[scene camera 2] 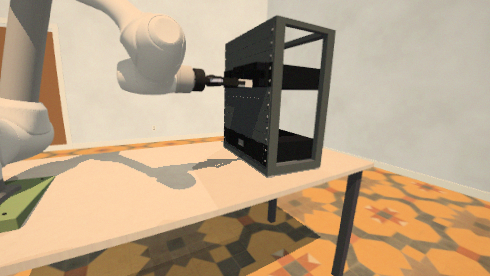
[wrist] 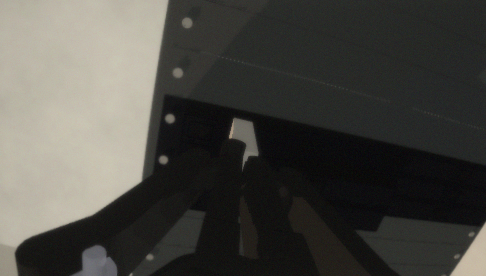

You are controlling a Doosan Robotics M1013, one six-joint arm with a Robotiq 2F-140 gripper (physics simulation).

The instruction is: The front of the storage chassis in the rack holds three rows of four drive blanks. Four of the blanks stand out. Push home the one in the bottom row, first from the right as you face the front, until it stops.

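Places are measured from the arm's base along level axes (x right, y ahead, z up), in metres.
Pixels of known places: gripper, between the fingertips: point(scene camera 2: 251, 83) point(wrist: 239, 135).
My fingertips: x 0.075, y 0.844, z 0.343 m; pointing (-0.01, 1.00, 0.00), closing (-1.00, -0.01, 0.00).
Behind a point stands the place of what it marks.
The storage chassis point(scene camera 2: 259, 69) {x 0.121, y 0.847, z 0.394 m} point(wrist: 345, 160) {x -0.046, y 0.883, z 0.358 m} is the black band in the upper part of the rack point(scene camera 2: 276, 100) {x 0.161, y 0.903, z 0.284 m} point(wrist: 310, 65) {x 0.020, y 0.893, z 0.275 m}. Its blanks are too dark to tell apart. Part of its face stands out, with a stepped edge in the wrist view. My gripper point(scene camera 2: 243, 83) {x 0.075, y 0.844, z 0.343 m} point(wrist: 239, 135) {x 0.075, y 0.844, z 0.343 m} is shut with nothing between its fingers. Its pale tip is at the lower part of the chassis face, towards the right side as one faces the front. The wrist view shows the rack upside down. The fingers hide the face behind them, and whether the tip touches the bottom-right blank cannot be told.
The rack stands on the table point(scene camera 2: 135, 210) {x 0.180, y 0.411, z -0.023 m}. Grey panels lie above and below the chassis. Another black unit point(scene camera 2: 295, 146) {x 0.137, y 1.047, z 0.086 m} sits low in the rack. The rack's screw-dotted side post point(wrist: 159, 135) {x 0.147, y 0.882, z 0.374 m} is close beside the fingers. The arm's green base plate point(scene camera 2: 27, 205) {x 0.080, y 0.154, z 0.002 m} is at the left.
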